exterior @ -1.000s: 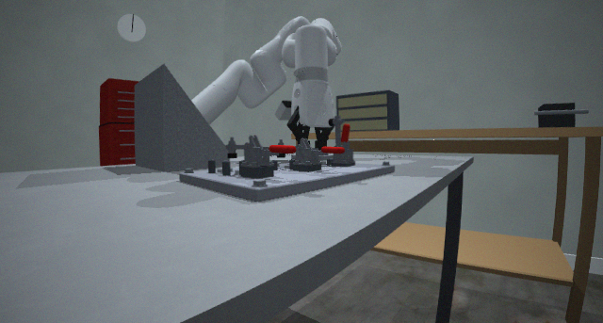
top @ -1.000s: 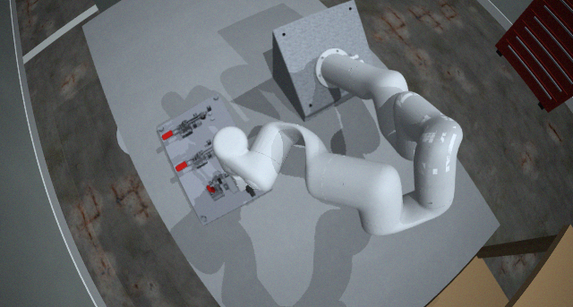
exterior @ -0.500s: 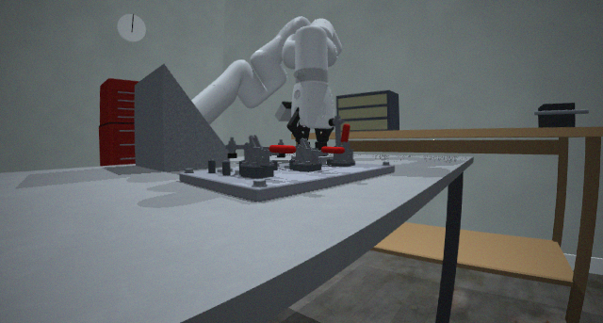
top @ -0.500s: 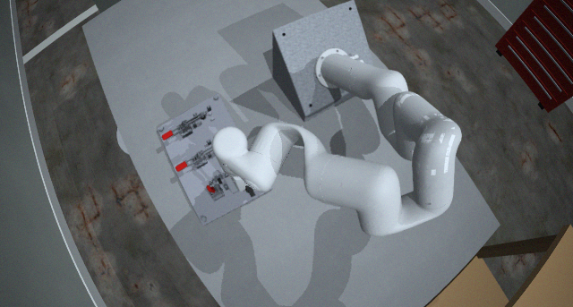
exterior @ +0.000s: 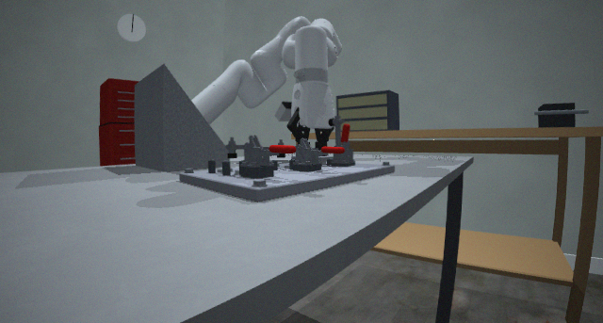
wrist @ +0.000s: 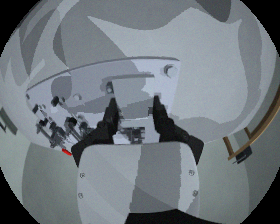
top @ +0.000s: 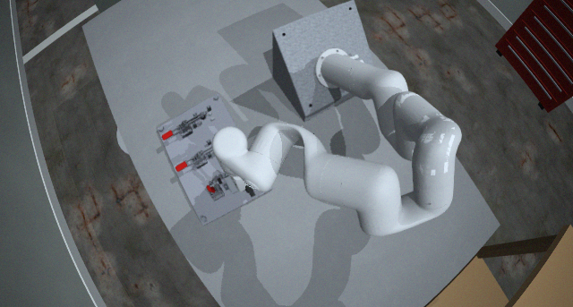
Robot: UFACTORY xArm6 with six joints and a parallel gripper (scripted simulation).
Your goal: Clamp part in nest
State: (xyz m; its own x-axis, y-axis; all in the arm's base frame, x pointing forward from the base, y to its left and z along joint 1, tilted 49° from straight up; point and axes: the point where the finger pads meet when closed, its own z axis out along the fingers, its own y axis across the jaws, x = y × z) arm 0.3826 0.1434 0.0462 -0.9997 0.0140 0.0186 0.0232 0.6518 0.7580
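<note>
Now: hand 20 mm above the grey part. The rest, counted from my hand: grey fixture plate: 110 mm to the right, 50 mm ahead, 40 mm below.
</note>
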